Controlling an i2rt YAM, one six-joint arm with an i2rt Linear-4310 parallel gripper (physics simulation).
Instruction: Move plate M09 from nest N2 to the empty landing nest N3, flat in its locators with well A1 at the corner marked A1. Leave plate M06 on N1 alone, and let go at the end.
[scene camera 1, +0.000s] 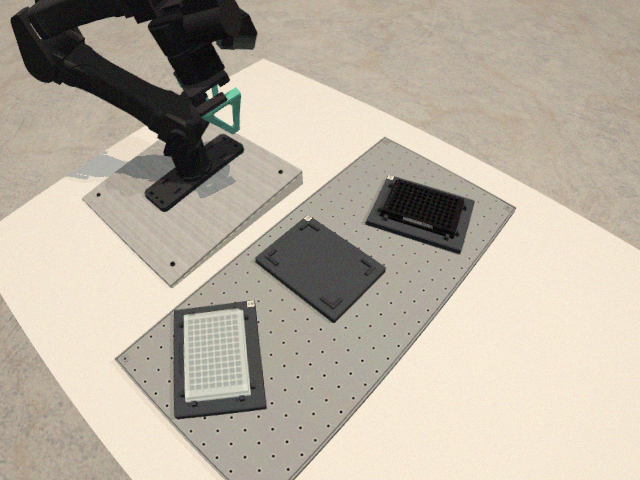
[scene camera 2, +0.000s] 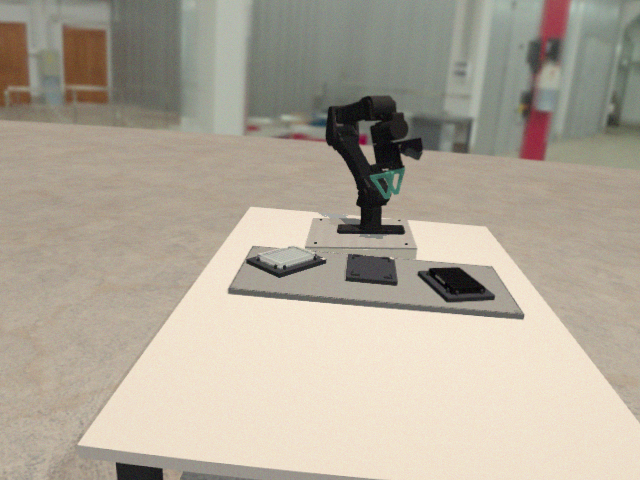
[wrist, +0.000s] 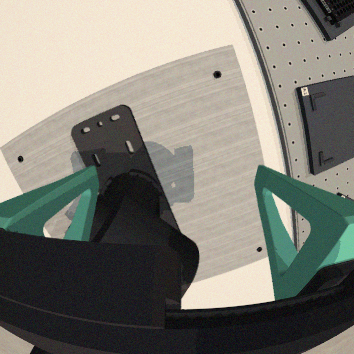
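A black well plate (scene camera 1: 423, 206) (scene camera 2: 455, 280) (wrist: 342, 7) sits in a dark nest (scene camera 1: 376, 211) (wrist: 327, 33) at one end of the board. A pale well plate (scene camera 1: 216, 356) (scene camera 2: 287, 256) sits in the nest (scene camera 1: 257, 366) at the other end. No M06 or M09 marking is legible, so I cannot tell which is which. The middle nest (scene camera 1: 320, 268) (scene camera 2: 371, 269) (wrist: 330, 125) is empty, with four corner locators and a small label (scene camera 1: 307, 218) (wrist: 305, 91) reading A1 at one corner. My gripper (scene camera 1: 214, 116) (scene camera 2: 391, 195) (wrist: 176, 173) is open and empty, high above the base plate, away from all nests.
The grey perforated board (scene camera 1: 289, 413) (scene camera 2: 320, 295) (wrist: 280, 50) bears all three nests. The arm's base plate (scene camera 1: 227, 206) (scene camera 2: 325, 237) (wrist: 215, 150) is beside the board on the cream table (scene camera 1: 491, 387) (scene camera 2: 336, 382) (wrist: 100, 40).
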